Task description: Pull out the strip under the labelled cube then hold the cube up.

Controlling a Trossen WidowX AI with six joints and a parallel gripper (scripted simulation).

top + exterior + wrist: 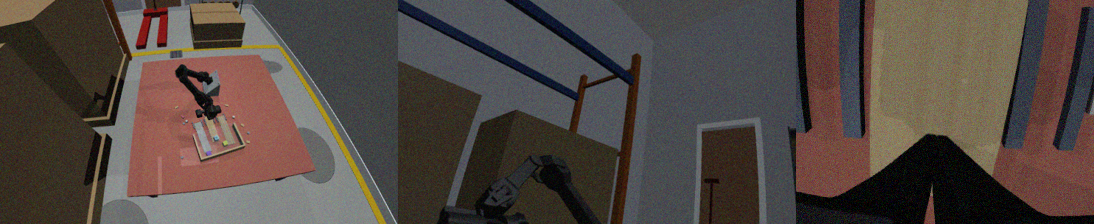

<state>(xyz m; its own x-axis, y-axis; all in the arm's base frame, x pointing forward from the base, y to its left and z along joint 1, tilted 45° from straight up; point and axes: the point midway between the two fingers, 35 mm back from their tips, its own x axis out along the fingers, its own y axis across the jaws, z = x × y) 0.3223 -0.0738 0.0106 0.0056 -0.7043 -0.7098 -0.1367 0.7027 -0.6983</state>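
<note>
Right now the tan strip is 90 mm ahead of my gripper tip and 10 mm to the left of it. The rest, counted from my gripper tip: cube 190 mm ahead, 30 mm to the left, 10 mm above.
</note>
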